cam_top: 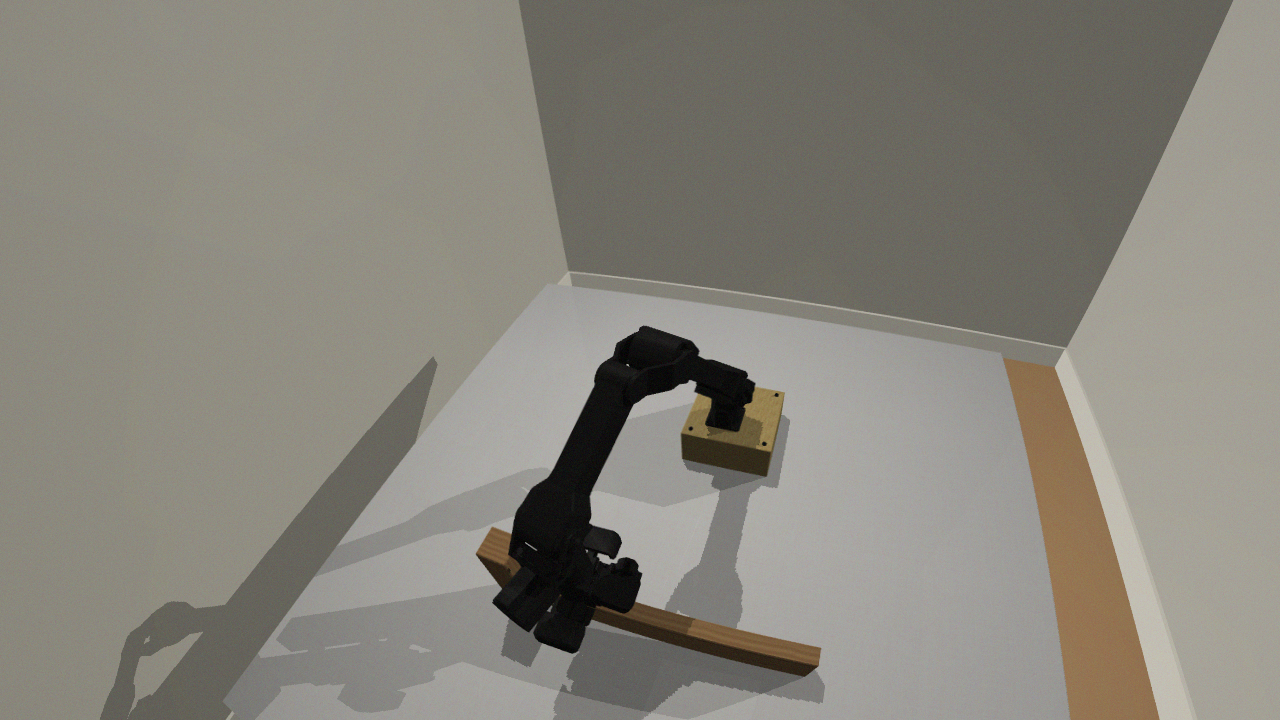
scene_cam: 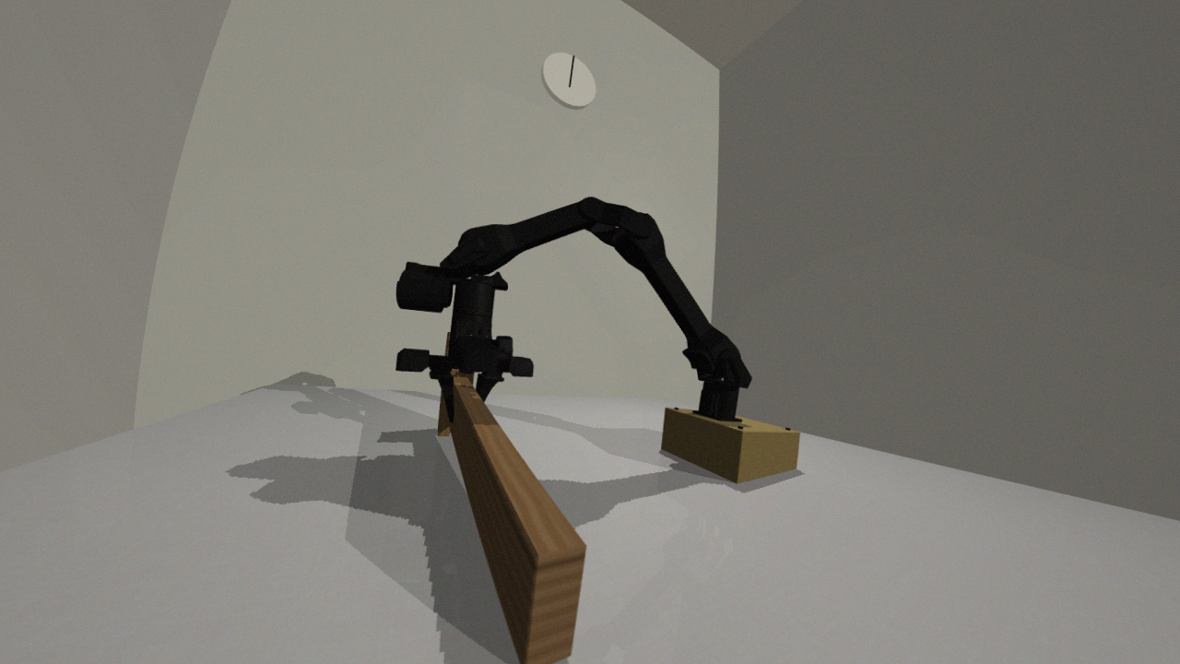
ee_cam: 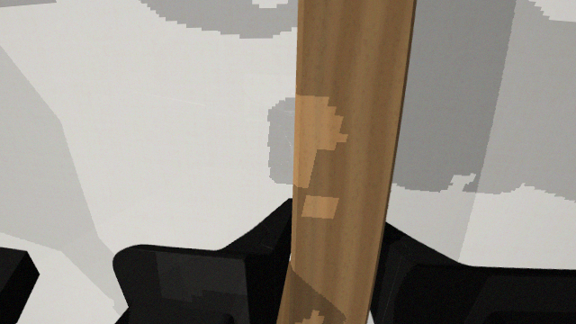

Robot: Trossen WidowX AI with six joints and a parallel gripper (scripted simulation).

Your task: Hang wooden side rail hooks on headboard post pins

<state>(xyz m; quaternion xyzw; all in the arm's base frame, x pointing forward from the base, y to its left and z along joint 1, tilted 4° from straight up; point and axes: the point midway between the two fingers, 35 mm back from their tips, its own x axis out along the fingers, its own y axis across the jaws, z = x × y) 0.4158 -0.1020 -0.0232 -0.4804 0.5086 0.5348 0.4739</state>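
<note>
The wooden headboard post lies 120 mm to the right of my gripper tip and 40 mm above it.
</note>
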